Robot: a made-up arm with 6 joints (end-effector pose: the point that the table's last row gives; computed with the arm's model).
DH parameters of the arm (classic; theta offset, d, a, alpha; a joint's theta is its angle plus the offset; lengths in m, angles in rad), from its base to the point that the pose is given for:
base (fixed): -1.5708 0.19 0 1.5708
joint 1: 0 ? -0.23 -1.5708
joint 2: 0 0.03 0.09 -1.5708
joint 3: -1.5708 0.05 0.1 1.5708
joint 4: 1.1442 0 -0.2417 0
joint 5: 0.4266 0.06 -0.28 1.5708
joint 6: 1.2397 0 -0.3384 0
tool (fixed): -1.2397 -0.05 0 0
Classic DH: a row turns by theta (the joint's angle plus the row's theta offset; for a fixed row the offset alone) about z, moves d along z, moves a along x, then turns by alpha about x.
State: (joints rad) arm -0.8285 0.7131 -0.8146 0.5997 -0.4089 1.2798
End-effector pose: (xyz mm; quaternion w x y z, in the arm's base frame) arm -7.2 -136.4 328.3 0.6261 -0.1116 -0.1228 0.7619
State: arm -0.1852 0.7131 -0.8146 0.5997 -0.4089 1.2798
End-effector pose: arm -7.2 -26.2 382.4 0.5587 -0.3038 0.1243 0.7616
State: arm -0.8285 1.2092 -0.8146 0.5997 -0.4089 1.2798
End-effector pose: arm 107.0 -143.2 320.8 0.4583 -0.2256 -0.2509 0.8223
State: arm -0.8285 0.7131 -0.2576 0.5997 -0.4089 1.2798
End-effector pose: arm 46.9 -150.2 256.1 0.5392 0.1318 -0.2152 0.8035
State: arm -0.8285 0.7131 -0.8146 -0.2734 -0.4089 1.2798
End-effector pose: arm 155.9 -68.7 208.0 0.5073 -0.2623 -0.4958 0.6542
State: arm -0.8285 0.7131 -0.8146 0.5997 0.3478 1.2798
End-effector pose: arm -40.1 -152.3 334.2 0.6343 0.0371 0.2218 0.7396
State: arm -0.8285 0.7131 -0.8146 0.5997 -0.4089 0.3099
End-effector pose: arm -178.8 -391.2 256.6 0.9091 -0.0415 -0.1607 0.3821
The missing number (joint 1, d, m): -0.07
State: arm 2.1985 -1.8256 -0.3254 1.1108 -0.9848 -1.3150
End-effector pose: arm 338.7 -335.4 -729.7 0.1298 0.0553 0.8315 0.5373
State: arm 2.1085 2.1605 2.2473 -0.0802 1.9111 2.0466
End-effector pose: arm 288.6 74.7 20.8 0.0898 0.9132 0.0661 -0.3920
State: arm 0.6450 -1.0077 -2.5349 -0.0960 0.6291 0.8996
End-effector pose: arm -0.1 504.9 22.8 0.1115 -0.5313 0.6708 -0.5052
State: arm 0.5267 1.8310 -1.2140 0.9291 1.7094 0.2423
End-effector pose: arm -142.5 444.1 432.3 0.3860 -0.7949 0.4130 -0.2204
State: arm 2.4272 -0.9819 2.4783 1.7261 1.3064 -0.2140
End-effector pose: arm 164.4 -124.4 680.1 0.3498 -0.4524 0.8203 0.0050
